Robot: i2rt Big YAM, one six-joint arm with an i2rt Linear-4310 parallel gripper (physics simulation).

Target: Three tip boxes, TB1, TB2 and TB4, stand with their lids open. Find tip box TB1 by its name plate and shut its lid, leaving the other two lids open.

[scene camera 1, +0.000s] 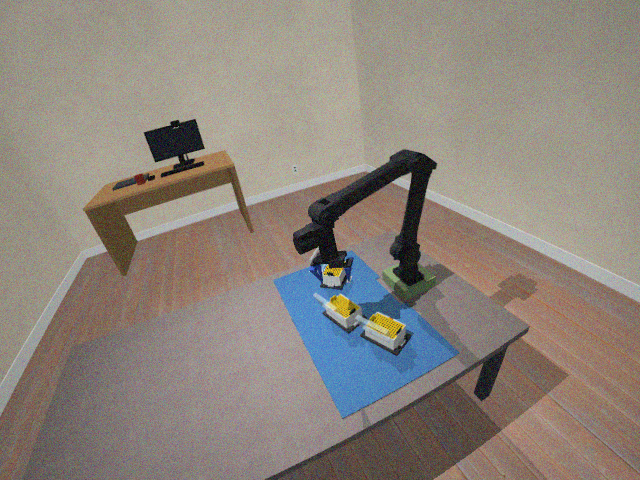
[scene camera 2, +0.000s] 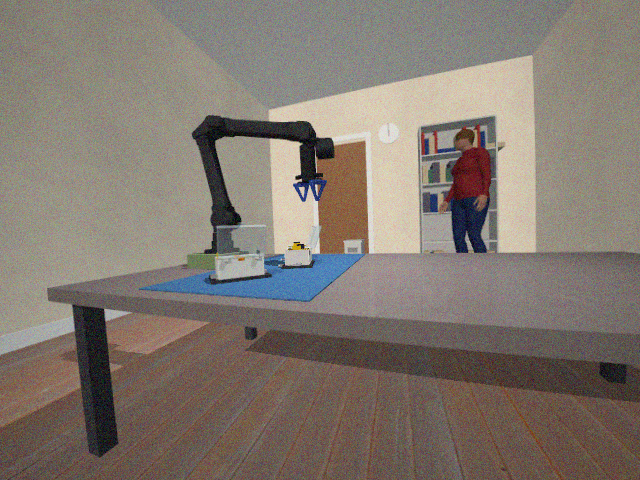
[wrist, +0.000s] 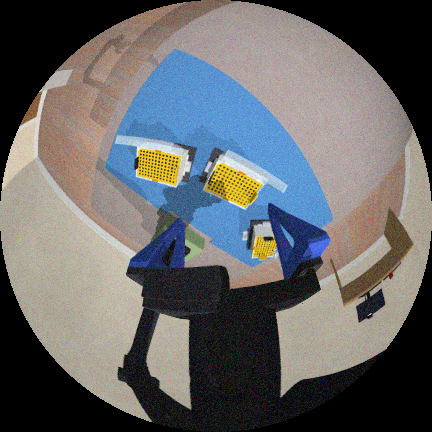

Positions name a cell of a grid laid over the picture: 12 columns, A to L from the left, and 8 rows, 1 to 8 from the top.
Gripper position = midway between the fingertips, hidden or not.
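I can see my gripper (scene camera 1: G5) (scene camera 2: F4) (wrist: G4), and it is the same gripper at these points. There is a clear lid (scene camera 2: E5) in the scene. I also see a clear lid (wrist: G3).
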